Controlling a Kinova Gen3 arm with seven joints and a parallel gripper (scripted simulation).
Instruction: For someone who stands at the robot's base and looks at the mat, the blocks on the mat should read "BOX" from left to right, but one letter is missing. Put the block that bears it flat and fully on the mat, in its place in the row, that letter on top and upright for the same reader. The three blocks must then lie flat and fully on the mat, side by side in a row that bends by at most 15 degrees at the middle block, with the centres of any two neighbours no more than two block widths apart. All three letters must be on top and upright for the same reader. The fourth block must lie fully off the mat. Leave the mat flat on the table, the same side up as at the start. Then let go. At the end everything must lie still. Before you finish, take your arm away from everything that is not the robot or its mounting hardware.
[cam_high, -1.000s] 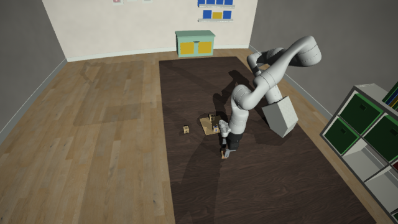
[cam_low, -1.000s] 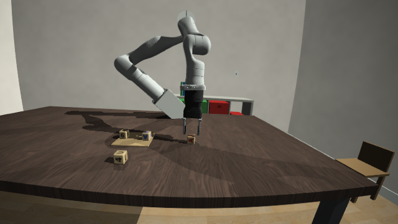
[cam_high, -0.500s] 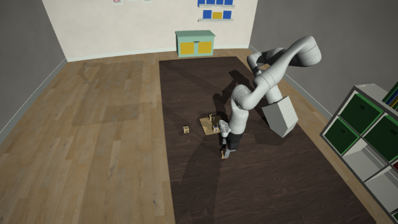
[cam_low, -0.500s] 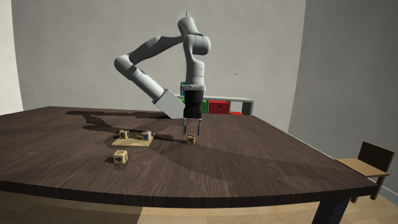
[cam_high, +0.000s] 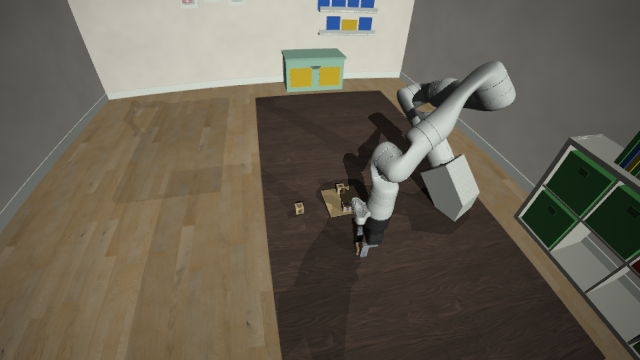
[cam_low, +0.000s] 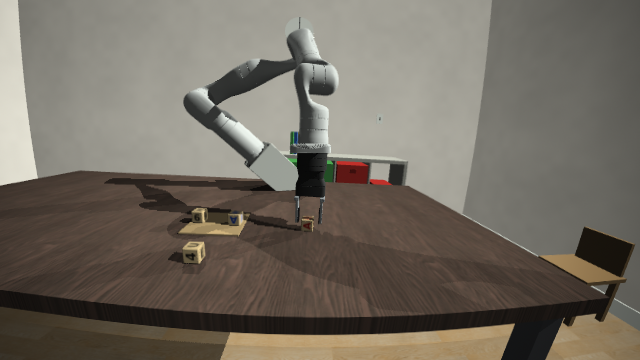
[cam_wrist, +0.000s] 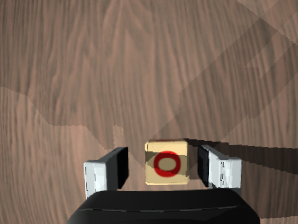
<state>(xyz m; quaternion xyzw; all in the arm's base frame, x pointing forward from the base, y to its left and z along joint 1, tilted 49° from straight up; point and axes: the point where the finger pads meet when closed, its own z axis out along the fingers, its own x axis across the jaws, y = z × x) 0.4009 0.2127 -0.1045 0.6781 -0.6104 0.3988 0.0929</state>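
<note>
Right now the o block is 2 cm below my hand. The rest, counted from my hand: tan mat (24 cm to the right, 4 cm below); then block marked U (21 cm to the right, 17 cm ahead, 2 cm below); then b block (19 cm to the right, 2 cm below).
</note>
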